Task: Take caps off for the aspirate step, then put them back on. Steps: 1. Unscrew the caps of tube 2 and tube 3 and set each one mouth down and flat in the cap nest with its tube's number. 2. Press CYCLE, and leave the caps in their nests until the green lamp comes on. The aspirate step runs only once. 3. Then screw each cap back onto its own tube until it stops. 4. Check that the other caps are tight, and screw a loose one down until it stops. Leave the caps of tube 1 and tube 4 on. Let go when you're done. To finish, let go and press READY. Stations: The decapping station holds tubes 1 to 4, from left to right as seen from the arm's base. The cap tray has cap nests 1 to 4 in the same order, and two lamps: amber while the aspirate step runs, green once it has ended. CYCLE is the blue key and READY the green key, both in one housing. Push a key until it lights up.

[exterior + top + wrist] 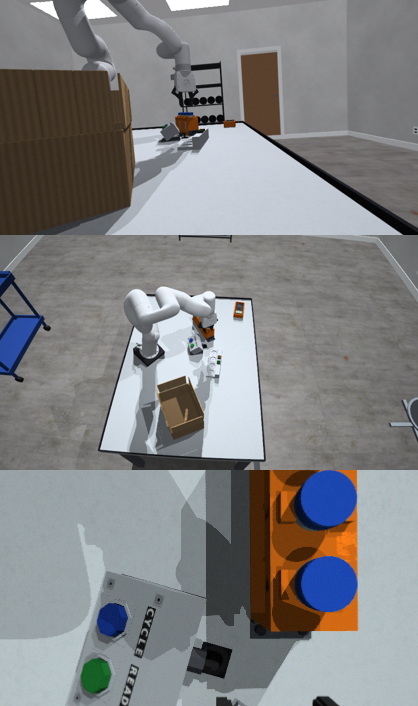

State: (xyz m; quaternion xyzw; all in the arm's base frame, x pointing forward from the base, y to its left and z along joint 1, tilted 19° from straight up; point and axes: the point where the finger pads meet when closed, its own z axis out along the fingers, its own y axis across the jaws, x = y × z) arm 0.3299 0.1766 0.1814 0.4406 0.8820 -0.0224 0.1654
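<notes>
Right now the blue cap is 17 cm to the left of my hand, 7 cm behind it and 6 cm below it. Also, from my hand: green key (11 cm below, 10 cm behind, 7 cm to the right); blue key (11 cm below, 11 cm behind, 2 cm to the right); grey key housing (12 cm below, 9 cm behind, 4 cm to the right).
</notes>
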